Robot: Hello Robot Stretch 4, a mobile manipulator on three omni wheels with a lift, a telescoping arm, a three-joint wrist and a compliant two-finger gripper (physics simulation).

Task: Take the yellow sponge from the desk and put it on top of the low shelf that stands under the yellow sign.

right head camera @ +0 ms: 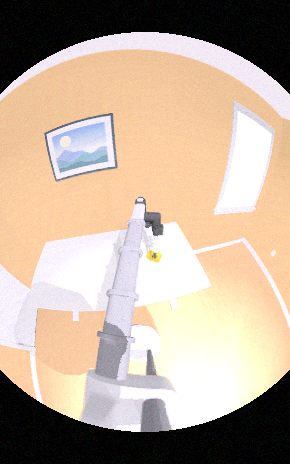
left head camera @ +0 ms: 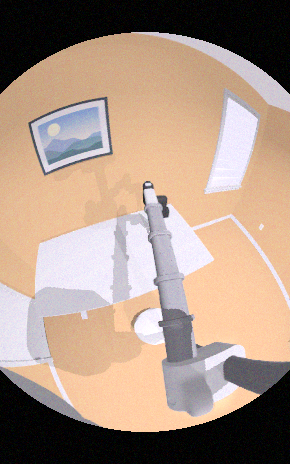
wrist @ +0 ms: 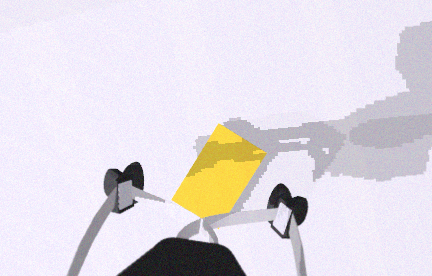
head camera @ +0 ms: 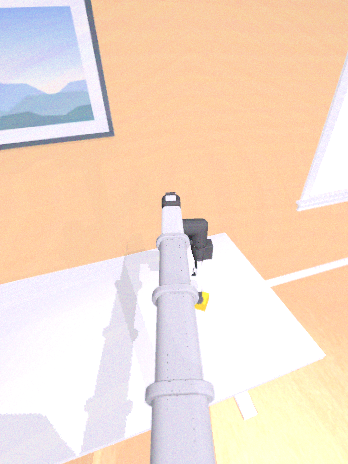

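Pixels of known places: gripper, between the fingertips: (right head camera: 154, 250) (wrist: 206, 189) (head camera: 197, 289); robot's base, origin of its link: (right head camera: 140, 341) (left head camera: 153, 325).
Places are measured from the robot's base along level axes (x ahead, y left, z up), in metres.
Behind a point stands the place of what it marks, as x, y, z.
The yellow sponge (head camera: 204, 303) @[0.644, -0.116, 0.737] (right head camera: 158, 258) @[0.647, -0.123, 0.733] (wrist: 227, 182) @[0.695, -0.090, 0.737] lies on the white desk (head camera: 265, 340) @[0.500, -0.327, 0.692] (right head camera: 185, 277) @[0.506, -0.328, 0.692] (wrist: 75, 75) @[0.486, 0.007, 0.692]. In the wrist view it lies at an angle, and its far part shows beyond the line of the fingertips. My gripper (right head camera: 154, 254) @[0.675, -0.088, 0.791] (wrist: 206, 189) @[0.675, -0.088, 0.791] is open, pointing down over the sponge, with nothing held. One fingertip stands to each side of the sponge in the wrist view. In the head camera the arm hides part of the gripper and sponge; in the left head camera the arm hides the sponge. The low shelf and yellow sign do not show.
The telescoping arm (head camera: 180, 340) @[0.258, -0.006, 1.208] (left head camera: 165, 260) @[0.248, 0.001, 1.208] (right head camera: 122, 280) @[0.234, 0.001, 1.208] reaches out across the desk. A wall stands behind the desk, with a framed picture (head camera: 45, 65) @[0.997, 0.382, 1.542] (left head camera: 72, 135) @[0.978, 0.455, 1.511] (right head camera: 82, 147) @[0.981, 0.444, 1.514] and a window (left head camera: 235, 145) @[1.404, -1.182, 1.435] (right head camera: 245, 160) @[1.387, -1.113, 1.458]. A round white object (left head camera: 147, 332) @[-0.059, 0.076, 0.187] (right head camera: 145, 340) @[0.030, -0.059, 0.187] is beside the arm, low down.
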